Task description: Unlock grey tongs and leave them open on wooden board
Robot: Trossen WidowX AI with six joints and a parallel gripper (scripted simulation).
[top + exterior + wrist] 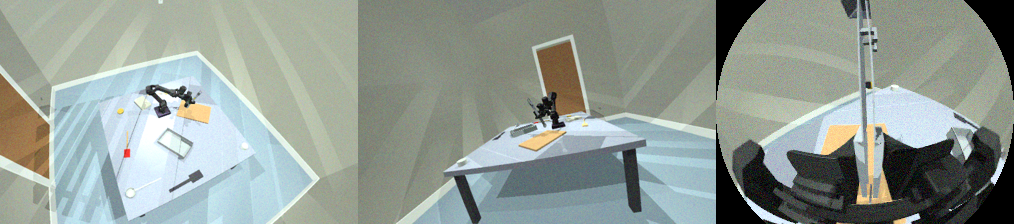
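Right now my gripper tip is 180 mm above the wooden board, 30 mm to the right of it and 20 mm past it. Also, from my gripper tip: grey roasting tin (360 mm to the right, 230 mm ahead, 160 mm below); then white block (440 mm to the right, 400 mm behind, 170 mm below); then black spatula (590 mm ahead, 430 mm to the right, 180 mm below).
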